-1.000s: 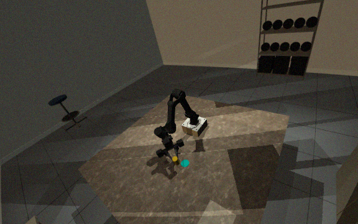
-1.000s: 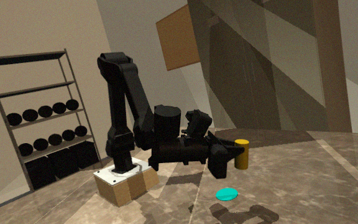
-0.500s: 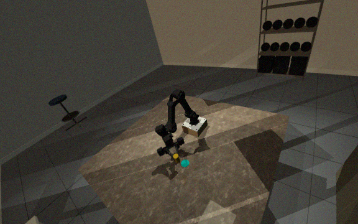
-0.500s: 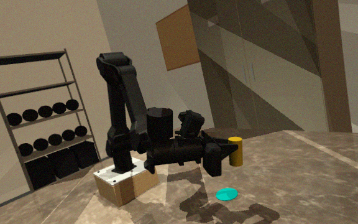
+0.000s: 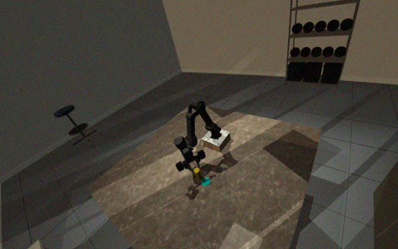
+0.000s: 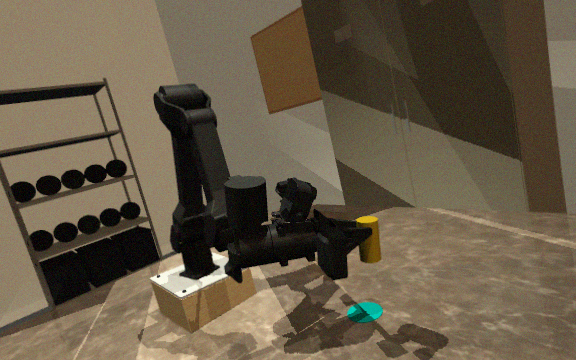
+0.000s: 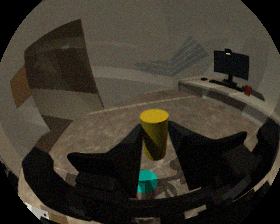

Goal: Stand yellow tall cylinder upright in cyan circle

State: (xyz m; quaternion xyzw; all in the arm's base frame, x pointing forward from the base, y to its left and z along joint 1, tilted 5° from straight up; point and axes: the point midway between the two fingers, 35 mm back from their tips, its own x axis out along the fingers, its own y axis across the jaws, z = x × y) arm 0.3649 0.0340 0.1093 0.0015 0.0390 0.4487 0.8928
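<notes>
My gripper tip is 40 mm past the cyan circle and 160 mm above it. Also, from my gripper tip: yellow tall cylinder (20 mm below).
</notes>
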